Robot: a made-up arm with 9 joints. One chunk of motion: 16 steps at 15 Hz.
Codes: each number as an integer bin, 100 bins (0 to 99) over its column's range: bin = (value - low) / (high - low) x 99, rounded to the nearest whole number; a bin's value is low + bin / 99 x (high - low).
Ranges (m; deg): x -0.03..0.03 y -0.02..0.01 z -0.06..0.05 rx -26..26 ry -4..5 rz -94..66
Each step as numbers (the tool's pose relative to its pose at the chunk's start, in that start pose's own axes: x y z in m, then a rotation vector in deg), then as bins.
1 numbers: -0.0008 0.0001 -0.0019 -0.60 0.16 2.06
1 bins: 48 66 52 48 46 59
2 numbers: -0.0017 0.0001 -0.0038 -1.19 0.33 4.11
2 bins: 47 66 51 47 48 61
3 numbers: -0.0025 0.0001 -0.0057 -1.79 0.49 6.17
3 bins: 45 66 49 46 49 62
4 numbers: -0.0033 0.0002 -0.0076 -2.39 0.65 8.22
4 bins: 44 67 47 45 51 63
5 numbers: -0.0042 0.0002 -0.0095 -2.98 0.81 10.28
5 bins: 43 67 45 44 53 65
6 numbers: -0.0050 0.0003 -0.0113 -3.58 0.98 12.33
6 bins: 41 67 44 43 55 66
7 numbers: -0.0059 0.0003 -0.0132 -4.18 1.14 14.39
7 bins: 40 67 42 42 57 67
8 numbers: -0.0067 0.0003 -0.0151 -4.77 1.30 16.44
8 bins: 38 67 40 40 58 68
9 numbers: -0.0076 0.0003 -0.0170 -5.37 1.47 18.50
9 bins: 37 67 39 39 60 70
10 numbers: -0.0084 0.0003 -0.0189 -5.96 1.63 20.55
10 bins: 36 67 37 38 62 71
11 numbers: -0.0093 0.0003 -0.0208 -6.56 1.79 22.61
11 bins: 34 67 35 37 64 72
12 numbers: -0.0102 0.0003 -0.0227 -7.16 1.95 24.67
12 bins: 33 67 34 36 65 73
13 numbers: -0.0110 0.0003 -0.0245 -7.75 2.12 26.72
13 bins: 31 67 32 35 67 75
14 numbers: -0.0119 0.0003 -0.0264 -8.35 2.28 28.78
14 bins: 30 67 30 34 69 76
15 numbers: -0.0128 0.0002 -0.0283 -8.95 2.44 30.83
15 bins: 28 67 29 32 71 77
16 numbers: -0.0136 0.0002 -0.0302 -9.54 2.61 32.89
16 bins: 27 67 27 31 73 79
